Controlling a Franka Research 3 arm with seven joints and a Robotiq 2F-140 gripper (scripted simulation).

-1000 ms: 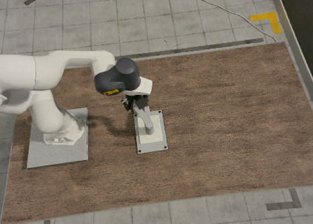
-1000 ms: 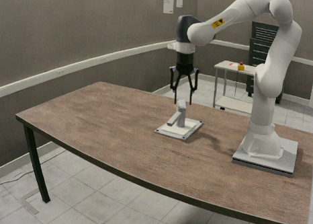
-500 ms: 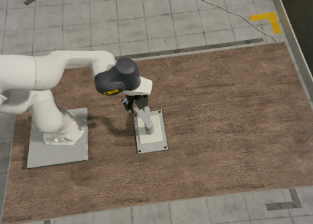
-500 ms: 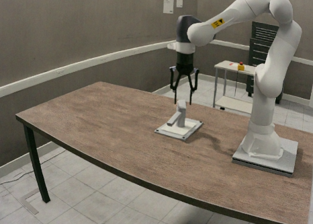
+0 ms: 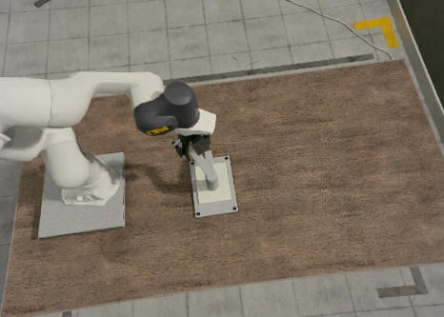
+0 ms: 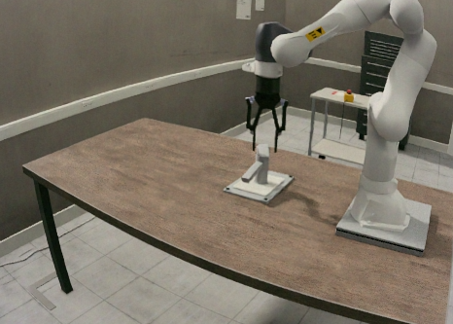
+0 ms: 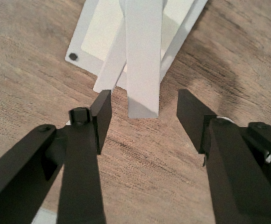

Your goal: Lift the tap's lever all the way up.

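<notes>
The lever is 5 cm below my hand, 3 cm to the right of it and 2 cm ahead of it. From my hand the other things lie so: white tap (9 cm below, 6 cm to the right, 3 cm ahead).
</notes>
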